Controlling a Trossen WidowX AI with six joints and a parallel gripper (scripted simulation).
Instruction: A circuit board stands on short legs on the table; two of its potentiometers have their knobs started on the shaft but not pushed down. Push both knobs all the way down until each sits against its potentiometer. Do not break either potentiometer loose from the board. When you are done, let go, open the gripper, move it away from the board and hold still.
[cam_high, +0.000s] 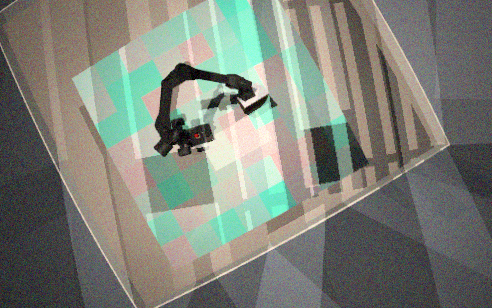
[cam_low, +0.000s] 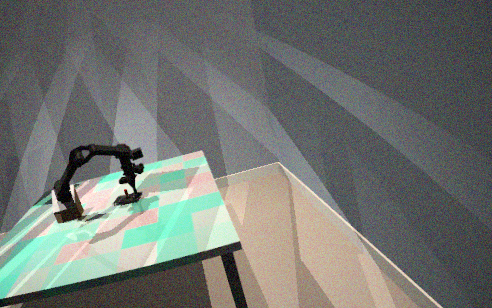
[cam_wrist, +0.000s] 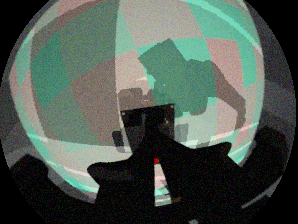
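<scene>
My gripper tip is now 6 cm past the red knob, 2 cm to the right of it and 2 cm above it.
</scene>
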